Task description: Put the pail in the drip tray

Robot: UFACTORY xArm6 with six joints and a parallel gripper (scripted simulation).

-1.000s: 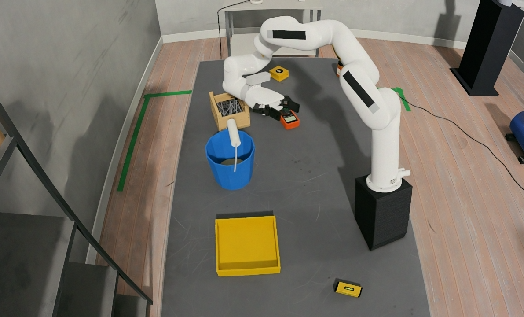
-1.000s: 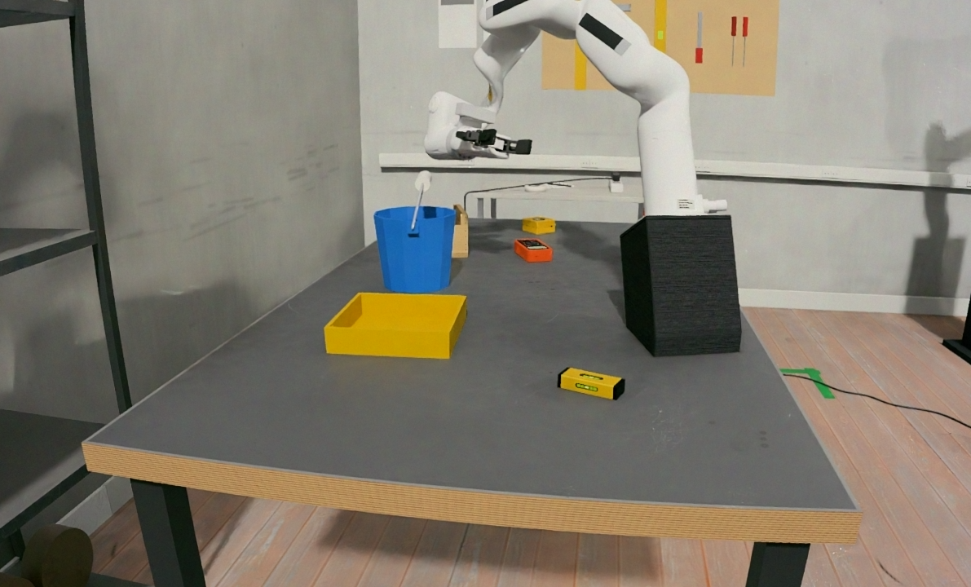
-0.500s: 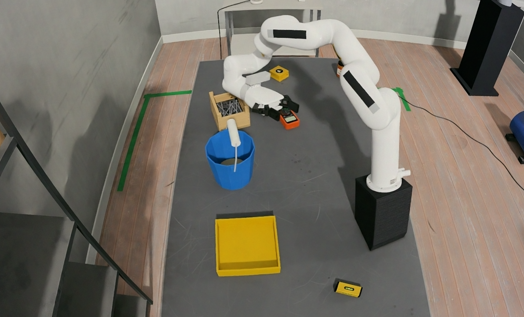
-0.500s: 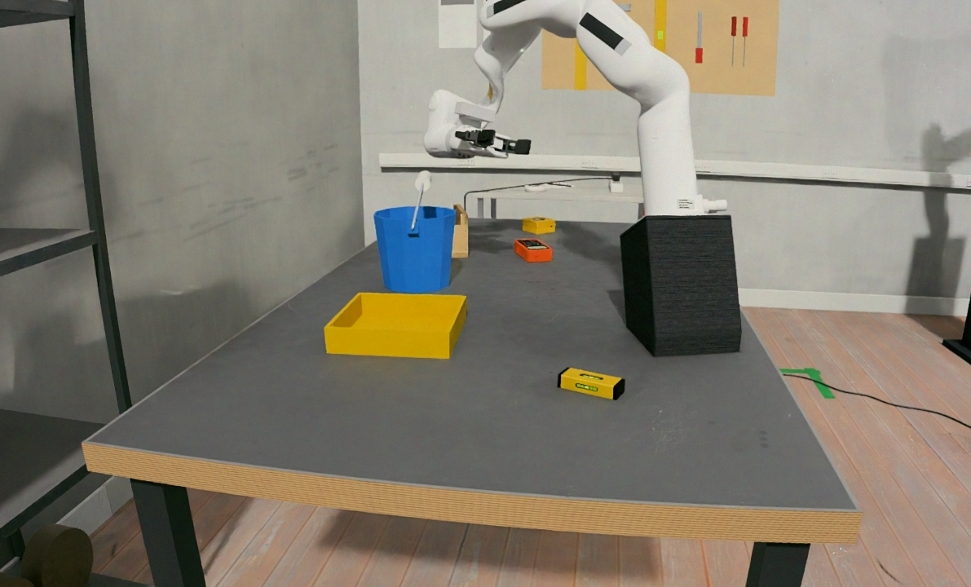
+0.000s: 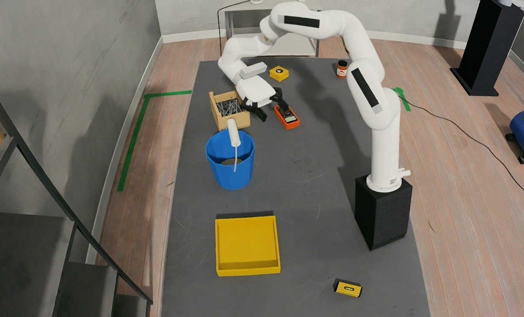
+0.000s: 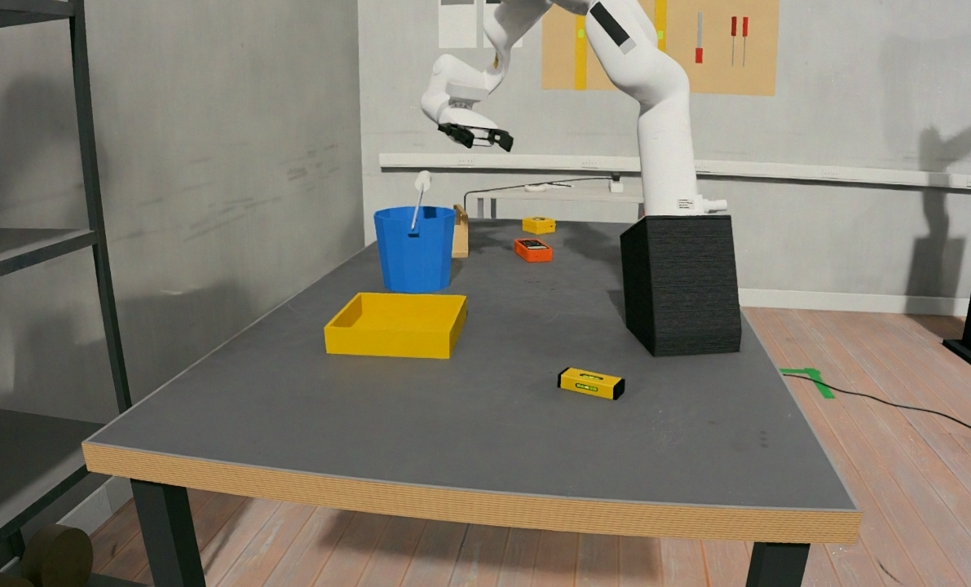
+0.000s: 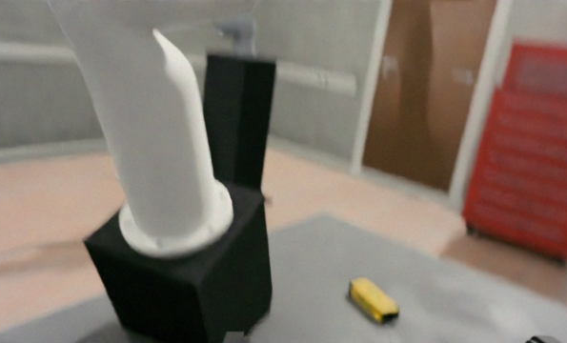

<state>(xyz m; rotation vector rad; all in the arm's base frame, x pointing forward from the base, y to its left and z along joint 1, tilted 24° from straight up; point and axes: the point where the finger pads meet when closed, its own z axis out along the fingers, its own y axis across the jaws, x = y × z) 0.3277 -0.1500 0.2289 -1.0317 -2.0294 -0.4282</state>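
The white bail handle is 14 cm ahead of my hand and 11 cm below it. The rest, counted from my hand: blue pail: 15 cm ahead, 17 cm below; orange multimeter: 8 cm behind, 29 cm to the right, 29 cm below; wooden crate: 16 cm ahead, 32 cm to the right, 26 cm below.
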